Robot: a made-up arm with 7 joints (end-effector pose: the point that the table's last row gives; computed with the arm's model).
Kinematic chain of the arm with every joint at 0, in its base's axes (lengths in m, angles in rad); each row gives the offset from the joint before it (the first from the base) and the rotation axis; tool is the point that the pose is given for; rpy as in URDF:
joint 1: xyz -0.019 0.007 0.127 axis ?
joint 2: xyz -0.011 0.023 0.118 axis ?
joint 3: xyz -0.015 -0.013 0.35 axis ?
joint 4: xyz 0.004 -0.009 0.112 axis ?
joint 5: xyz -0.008 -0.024 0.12 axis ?
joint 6: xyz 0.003 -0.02 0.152 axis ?
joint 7: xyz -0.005 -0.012 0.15 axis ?
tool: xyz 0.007 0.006 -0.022 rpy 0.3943 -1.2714 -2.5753
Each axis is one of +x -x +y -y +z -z.
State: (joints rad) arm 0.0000 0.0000 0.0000 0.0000 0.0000 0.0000 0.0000
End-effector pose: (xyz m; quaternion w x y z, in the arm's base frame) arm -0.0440 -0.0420 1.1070 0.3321 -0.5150 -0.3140 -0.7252
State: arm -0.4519 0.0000 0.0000 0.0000 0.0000 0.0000 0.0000
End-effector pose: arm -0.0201 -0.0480 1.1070 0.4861 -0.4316 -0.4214 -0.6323
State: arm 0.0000 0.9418 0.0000 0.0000 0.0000 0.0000 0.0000
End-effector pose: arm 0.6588 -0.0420 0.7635 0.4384 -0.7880 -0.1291 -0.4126
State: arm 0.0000 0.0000 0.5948 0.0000 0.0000 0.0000 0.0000
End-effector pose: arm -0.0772 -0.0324 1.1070 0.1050 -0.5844 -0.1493 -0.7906
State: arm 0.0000 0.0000 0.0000 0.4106 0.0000 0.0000 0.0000
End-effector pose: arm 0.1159 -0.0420 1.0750 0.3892 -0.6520 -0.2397 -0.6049
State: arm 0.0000 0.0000 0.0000 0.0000 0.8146 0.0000 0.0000
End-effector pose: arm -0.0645 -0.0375 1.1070 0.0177 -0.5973 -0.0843 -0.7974
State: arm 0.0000 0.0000 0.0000 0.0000 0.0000 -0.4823 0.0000
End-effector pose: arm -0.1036 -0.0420 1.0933 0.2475 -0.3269 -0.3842 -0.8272
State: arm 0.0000 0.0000 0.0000 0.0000 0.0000 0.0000 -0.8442
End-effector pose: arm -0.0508 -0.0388 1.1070 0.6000 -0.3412 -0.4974 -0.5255
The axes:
joint 1: -z
joint 2: +y
joint 3: -z
joint 4: +y
joint 5: -z
joint 6: +y
joint 7: -z

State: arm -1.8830 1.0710 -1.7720 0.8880 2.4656 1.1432 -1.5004
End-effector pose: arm -0.4303 0.5799 0.5827 0.4656 -0.5127 -0.5455 0.4720
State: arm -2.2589 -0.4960 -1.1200 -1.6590 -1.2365 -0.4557 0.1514
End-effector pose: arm 0.4626 0.0097 0.5741 0.2163 0.8447 0.4764 0.1130
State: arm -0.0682 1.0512 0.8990 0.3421 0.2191 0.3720 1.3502
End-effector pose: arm 0.7031 -0.1154 0.6288 0.6240 0.7730 -0.0977 -0.0595
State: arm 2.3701 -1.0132 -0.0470 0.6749 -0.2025 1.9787 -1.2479
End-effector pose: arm 0.2415 0.2740 0.7363 0.3156 -0.1211 0.4970 -0.7992
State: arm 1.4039 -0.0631 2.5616 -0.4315 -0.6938 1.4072 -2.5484
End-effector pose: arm -0.0223 0.0504 1.0315 0.0629 0.0950 0.0707 0.9910
